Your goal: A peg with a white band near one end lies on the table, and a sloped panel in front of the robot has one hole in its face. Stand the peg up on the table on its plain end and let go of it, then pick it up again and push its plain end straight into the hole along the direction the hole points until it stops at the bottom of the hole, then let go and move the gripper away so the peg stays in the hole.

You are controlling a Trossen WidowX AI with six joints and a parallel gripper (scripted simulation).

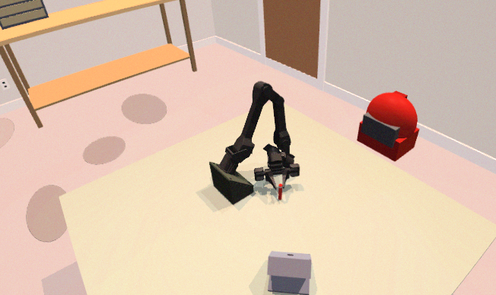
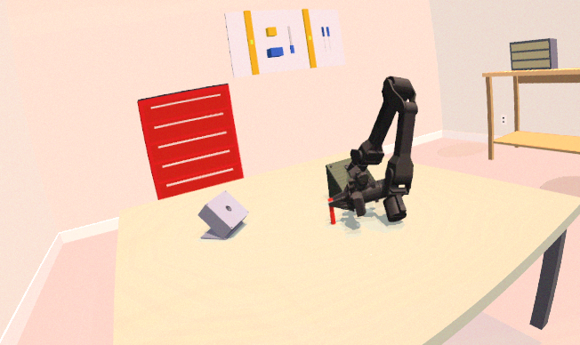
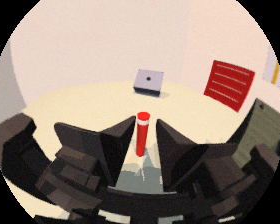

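My gripper tip is now 10 mm to the right of the red peg and 10 mm above it. Round my gripper tip: grey sloped panel 250 mm ahead, 210 mm to the right, 10 mm below.
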